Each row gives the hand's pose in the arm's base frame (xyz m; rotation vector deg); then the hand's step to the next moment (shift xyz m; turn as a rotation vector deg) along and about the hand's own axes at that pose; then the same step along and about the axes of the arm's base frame.
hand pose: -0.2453 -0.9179 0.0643 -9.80 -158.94 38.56
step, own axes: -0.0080 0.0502 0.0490 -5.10 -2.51 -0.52
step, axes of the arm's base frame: -0.0045 0.0218 -0.0670 4.90 -2.91 0.37
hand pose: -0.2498 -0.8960 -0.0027 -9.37 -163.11 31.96
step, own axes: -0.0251 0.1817 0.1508 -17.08 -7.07 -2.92
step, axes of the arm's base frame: -0.0019 0.1095 -0.2107 16.78 -8.09 1.79
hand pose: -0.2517 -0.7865 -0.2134 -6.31 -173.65 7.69
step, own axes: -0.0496 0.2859 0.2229 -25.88 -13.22 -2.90
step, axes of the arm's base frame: 0.0443 0.2615 -0.2521 25.09 -14.88 1.44
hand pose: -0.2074 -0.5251 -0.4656 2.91 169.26 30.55
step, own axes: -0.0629 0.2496 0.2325 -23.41 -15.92 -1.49
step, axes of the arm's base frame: 0.0975 0.3105 -0.1200 22.82 -16.78 -1.13
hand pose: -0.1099 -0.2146 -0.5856 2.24 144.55 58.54
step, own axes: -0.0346 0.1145 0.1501 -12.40 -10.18 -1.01
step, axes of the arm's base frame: 0.0752 0.1764 -0.0071 12.23 -10.31 -1.63
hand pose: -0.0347 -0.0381 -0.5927 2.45 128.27 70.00
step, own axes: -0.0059 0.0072 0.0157 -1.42 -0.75 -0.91
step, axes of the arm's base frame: 0.0111 0.0144 0.0020 0.90 -1.54 0.46
